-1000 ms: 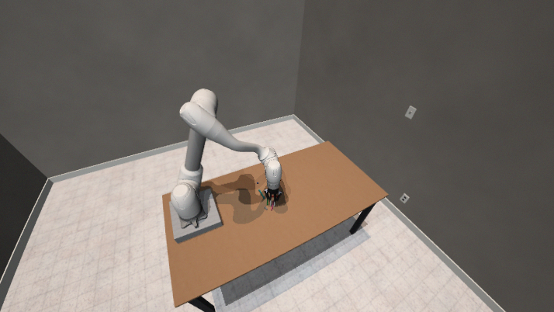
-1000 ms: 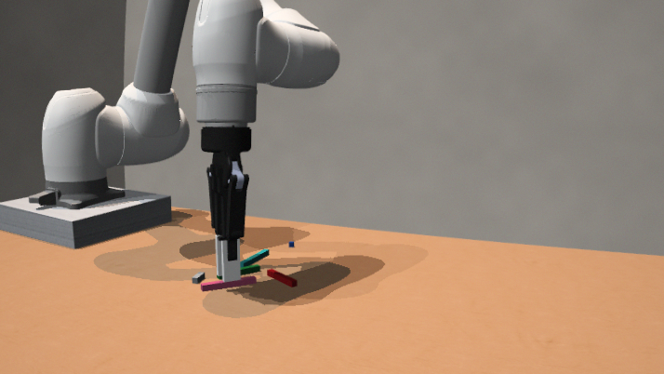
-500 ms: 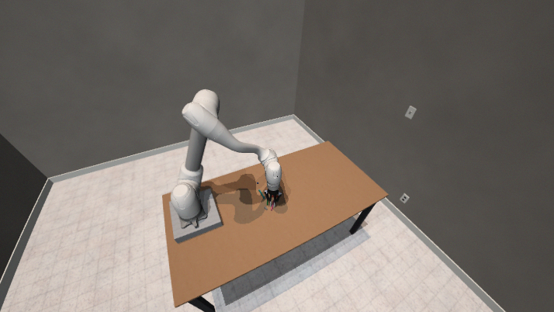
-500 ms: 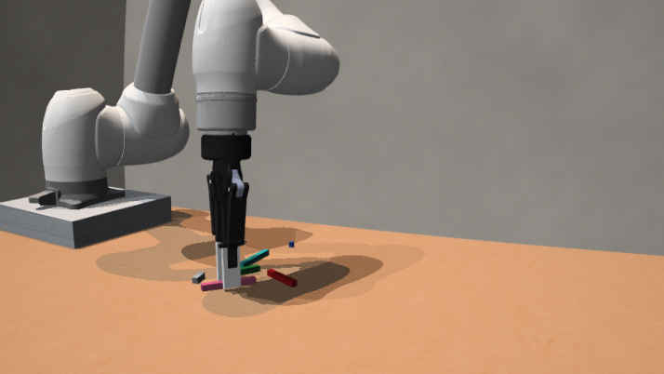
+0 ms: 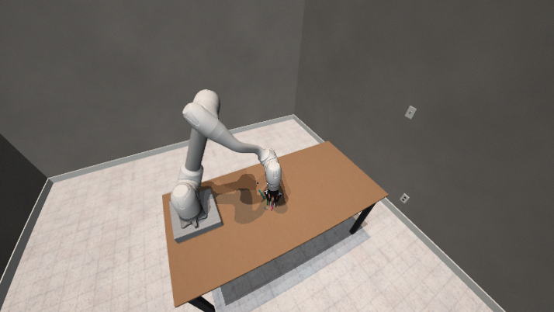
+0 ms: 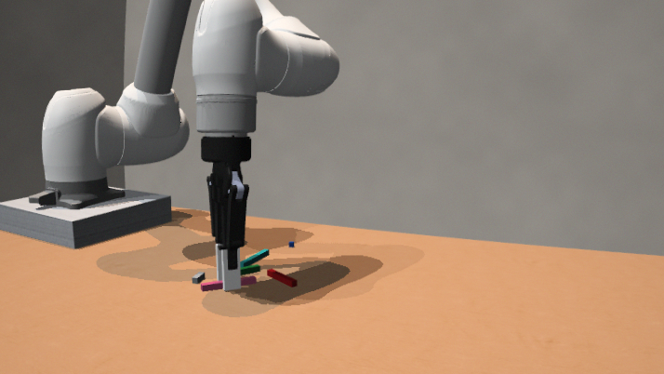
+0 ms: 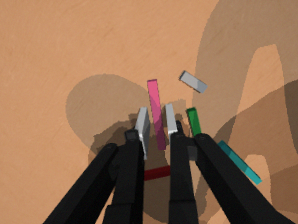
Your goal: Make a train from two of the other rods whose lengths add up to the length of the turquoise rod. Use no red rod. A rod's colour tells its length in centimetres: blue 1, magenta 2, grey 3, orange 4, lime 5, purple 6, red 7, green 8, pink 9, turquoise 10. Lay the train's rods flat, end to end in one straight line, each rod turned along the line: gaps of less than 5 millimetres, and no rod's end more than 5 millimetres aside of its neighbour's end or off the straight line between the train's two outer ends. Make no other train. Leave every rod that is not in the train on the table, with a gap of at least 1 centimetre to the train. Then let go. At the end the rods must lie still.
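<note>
The pink rod is 30 mm below my hand. From my hand the other things lie so: red rod (70 mm ahead, 60 mm to the left, 30 mm below); then grey rod (60 mm behind, 30 mm below); then green rod (10 mm behind, 60 mm to the left, 30 mm below).
</note>
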